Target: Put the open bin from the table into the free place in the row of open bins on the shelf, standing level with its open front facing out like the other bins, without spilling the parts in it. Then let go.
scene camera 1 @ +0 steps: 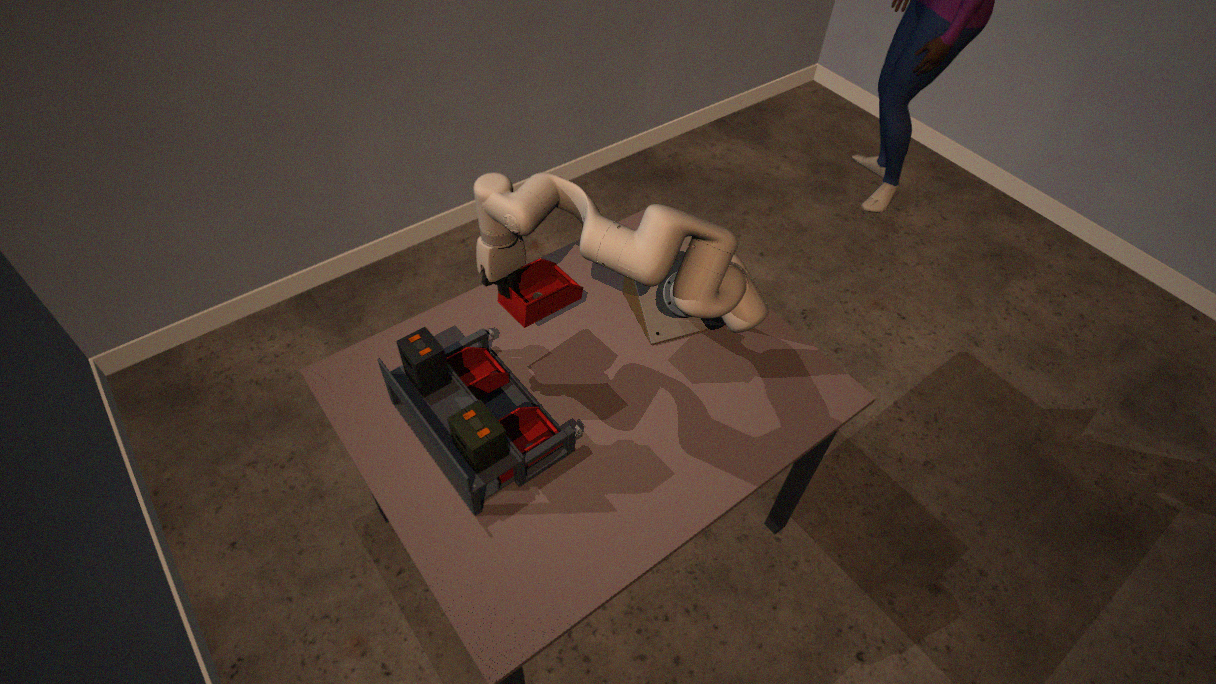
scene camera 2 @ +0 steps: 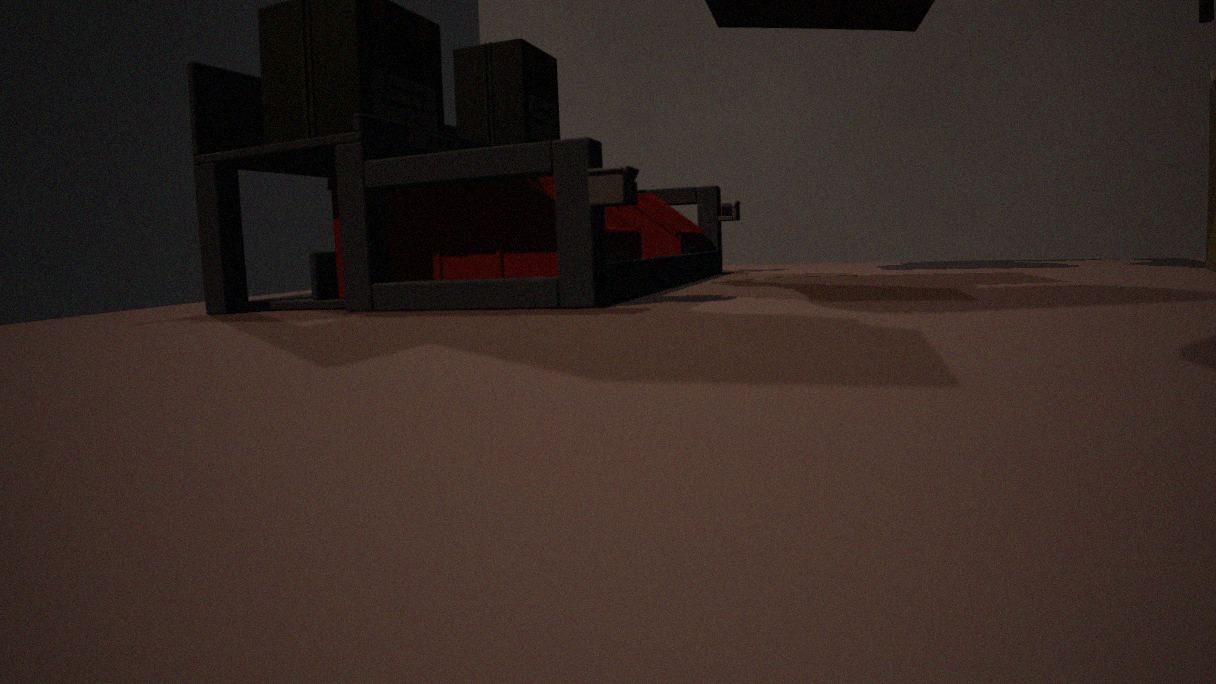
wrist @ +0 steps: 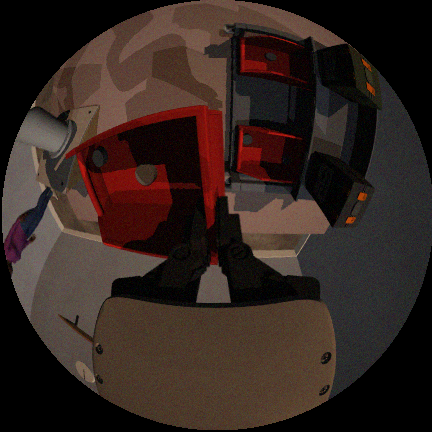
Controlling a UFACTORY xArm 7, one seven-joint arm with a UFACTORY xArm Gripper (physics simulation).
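Places are measured from the arm's base along level axes (x left, y ahead, z down), in centimetres.
Pixels of known places: gripper, between the fingertips: (scene camera 1: 507,293) (wrist: 213,211); arm's base, origin of its link: (wrist: 60,138).
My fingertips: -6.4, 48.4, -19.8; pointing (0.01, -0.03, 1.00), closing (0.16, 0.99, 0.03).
Ahead of a thing's pixels: the offset from my fingertips to its top centre, as dx, dy, dz. "pt": to the spot under its first point.
The red open bin (scene camera 1: 556,302) (wrist: 122,182) hangs high above the table beside the shelf, with its low open front toward the robot base. It looks about level; its dark underside shows at the top edge of scene camera 2. Two grey round parts {pt +0.4, -7.2, +4.3} (wrist: 146,174) {pt +2.4, -14.4, +5.2} (wrist: 99,157) lie in it. My gripper (scene camera 1: 508,287) (wrist: 213,211) is shut on the bin's rear wall. The dark grey shelf (scene camera 1: 429,429) (scene camera 2: 575,225) holds a red bin {-0.2, +12.3, +18.8} (scene camera 1: 482,370) (wrist: 267,155) nearer my gripper and another red bin (scene camera 1: 528,427) (wrist: 272,57) farther off, with a gap between them.
Two dark boxes with orange marks, one {+0.1, +21.6, +4.5} (scene camera 1: 422,357) (scene camera 2: 505,91) (wrist: 340,190) at the far end and one {+23.2, +19.6, +7.0} (scene camera 1: 478,433) (scene camera 2: 348,72) (wrist: 350,75) at the near end, stand on the shelf's rear top. Shelf posts and rails edge the row. A person (scene camera 1: 905,85) (wrist: 30,220) stands beyond the table.
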